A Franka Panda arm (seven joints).
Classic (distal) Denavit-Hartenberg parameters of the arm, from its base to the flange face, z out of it. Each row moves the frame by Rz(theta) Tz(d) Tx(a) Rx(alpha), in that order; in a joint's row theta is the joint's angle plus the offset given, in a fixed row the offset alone. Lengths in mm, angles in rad.
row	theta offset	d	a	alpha
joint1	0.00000	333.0	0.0	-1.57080
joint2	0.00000	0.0	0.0	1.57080
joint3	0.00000	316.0	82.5	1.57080
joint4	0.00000	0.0	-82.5	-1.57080
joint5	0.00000	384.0	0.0	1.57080
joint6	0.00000	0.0	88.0	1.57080
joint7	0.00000	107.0	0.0	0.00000
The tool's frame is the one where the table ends.
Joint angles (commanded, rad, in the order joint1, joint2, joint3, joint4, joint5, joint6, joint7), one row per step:
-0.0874, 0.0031, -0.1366, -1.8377, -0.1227, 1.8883, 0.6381
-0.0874, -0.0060, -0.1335, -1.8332, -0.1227, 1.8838, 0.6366
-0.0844, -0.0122, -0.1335, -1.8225, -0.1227, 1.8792, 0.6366
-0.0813, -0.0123, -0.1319, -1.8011, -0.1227, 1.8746, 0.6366
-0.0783, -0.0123, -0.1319, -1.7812, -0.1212, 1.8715, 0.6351
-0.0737, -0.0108, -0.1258, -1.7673, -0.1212, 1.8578, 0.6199
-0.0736, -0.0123, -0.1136, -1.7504, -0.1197, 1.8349, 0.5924
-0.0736, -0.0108, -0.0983, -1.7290, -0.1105, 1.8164, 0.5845
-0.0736, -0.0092, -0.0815, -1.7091, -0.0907, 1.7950, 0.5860
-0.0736, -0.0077, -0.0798, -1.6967, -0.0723, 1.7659, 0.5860
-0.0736, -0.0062, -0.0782, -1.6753, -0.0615, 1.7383, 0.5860
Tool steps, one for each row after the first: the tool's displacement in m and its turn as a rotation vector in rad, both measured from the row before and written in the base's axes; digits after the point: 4 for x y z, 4 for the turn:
-0.0013, 0.0018, 0.0069, -0.0010, -0.0089, 0.0041
-0.0001, 0.0015, 0.0083, -0.0020, -0.0121, 0.0024
0.0023, 0.0021, 0.0101, -0.0038, -0.0165, 0.0041
0.0020, 0.0014, 0.0094, -0.0023, -0.0165, 0.0038
0.0016, 0.0058, 0.0047, -0.0015, 0.0033, 0.0241
0.0003, 0.0069, 0.0069, -0.0003, 0.0077, 0.0365
0.0020, 0.0091, 0.0078, 0.0074, -0.0020, 0.0196
0.0016, 0.0109, 0.0066, 0.0194, -0.0003, 0.0105
-0.0013, 0.0026, 0.0023, 0.0204, 0.0151, -0.0029
-0.0008, 0.0019, 0.0069, 0.0114, 0.0060, -0.0014

